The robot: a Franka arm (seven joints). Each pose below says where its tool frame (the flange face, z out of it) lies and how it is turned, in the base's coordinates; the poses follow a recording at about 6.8 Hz.
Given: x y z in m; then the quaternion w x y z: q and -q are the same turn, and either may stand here.
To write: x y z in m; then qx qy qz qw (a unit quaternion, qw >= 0). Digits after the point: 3 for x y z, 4 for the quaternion.
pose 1, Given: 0.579 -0.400 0.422 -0.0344 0.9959 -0.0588 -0.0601
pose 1, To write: 0.579 -0.400 0.422 -0.9959 0.0588 0.0601 0.0344
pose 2, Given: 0.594 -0.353 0.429 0.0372 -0.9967 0.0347 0.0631
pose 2, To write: 0.594 -0.353 0.429 -0.9967 0.0347 0.0631 0.0372
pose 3, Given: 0.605 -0.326 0.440 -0.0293 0.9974 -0.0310 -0.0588
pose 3, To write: 0.605 -0.326 0.440 -0.9974 0.0310 0.0588 0.0293
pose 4, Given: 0.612 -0.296 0.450 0.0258 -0.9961 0.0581 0.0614
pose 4, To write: 0.612 -0.296 0.450 -0.9961 0.0581 0.0614 0.0258
